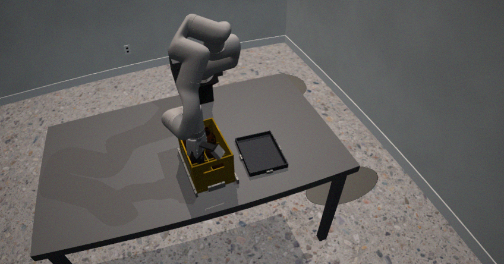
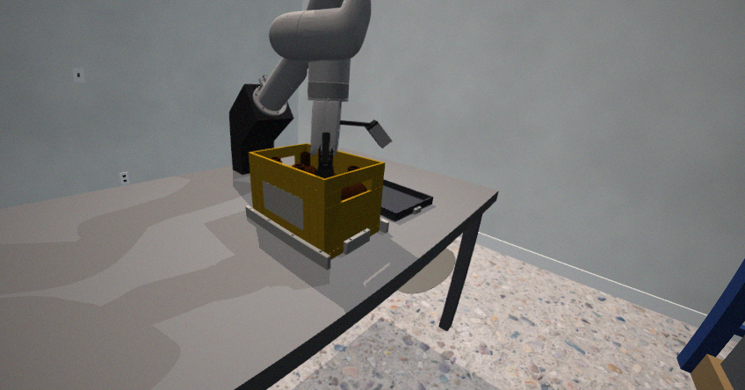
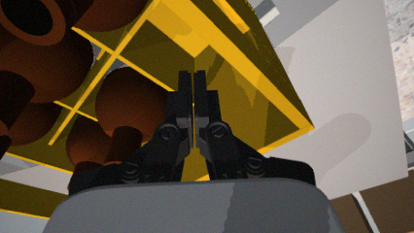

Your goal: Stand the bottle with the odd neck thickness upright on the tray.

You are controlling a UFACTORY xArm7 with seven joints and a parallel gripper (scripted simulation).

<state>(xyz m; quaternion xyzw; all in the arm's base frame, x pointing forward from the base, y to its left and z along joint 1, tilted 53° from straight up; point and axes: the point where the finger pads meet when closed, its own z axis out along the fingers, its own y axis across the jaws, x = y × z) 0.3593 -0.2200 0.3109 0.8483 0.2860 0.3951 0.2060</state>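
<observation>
Right now the yellow crate is 8 cm behind my hand, 6 cm to the left of it and 7 cm below it. The rest, counted from my hand: black tray: 1 cm ahead, 32 cm to the left, 15 cm below.
</observation>
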